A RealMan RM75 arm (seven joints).
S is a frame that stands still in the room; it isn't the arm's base.
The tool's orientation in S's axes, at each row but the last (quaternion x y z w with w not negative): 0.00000, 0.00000, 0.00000, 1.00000; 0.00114, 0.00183, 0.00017, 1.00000; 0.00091, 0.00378, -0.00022, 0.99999; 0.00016, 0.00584, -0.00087, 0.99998; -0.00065, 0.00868, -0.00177, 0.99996; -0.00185, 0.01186, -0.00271, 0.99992; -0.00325, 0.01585, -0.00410, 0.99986; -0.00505, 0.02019, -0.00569, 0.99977; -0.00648, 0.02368, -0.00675, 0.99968; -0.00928, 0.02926, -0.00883, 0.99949
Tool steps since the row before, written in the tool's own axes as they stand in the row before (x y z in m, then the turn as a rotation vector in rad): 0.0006, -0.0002, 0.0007, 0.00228, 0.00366, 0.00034; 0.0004, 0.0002, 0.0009, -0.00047, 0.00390, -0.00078; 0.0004, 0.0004, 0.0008, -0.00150, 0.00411, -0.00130; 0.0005, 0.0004, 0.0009, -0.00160, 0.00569, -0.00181; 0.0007, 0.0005, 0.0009, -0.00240, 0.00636, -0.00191; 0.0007, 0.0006, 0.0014, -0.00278, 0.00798, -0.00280; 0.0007, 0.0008, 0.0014, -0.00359, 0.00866, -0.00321; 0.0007, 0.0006, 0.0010, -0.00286, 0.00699, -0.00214; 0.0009, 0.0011, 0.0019, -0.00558, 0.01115, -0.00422; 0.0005, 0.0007, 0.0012, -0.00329, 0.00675, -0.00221
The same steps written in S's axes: 0.0006, -0.0002, 0.0007, 0.00228, 0.00366, 0.00034; 0.0004, 0.0002, 0.0009, -0.00047, 0.00390, -0.00077; 0.0004, 0.0004, 0.0008, -0.00151, 0.00411, -0.00128; 0.0005, 0.0004, 0.0009, -0.00161, 0.00569, -0.00179; 0.0007, 0.0005, 0.0009, -0.00241, 0.00637, -0.00188; 0.0007, 0.0006, 0.0014, -0.00280, 0.00798, -0.00276; 0.0008, 0.0008, 0.0014, -0.00362, 0.00867, -0.00315; 0.0007, 0.0006, 0.0010, -0.00287, 0.00700, -0.00210; 0.0010, 0.0011, 0.0018, -0.00563, 0.01117, -0.00410; 0.0006, 0.0007, 0.0012, -0.00330, 0.00677, -0.00214
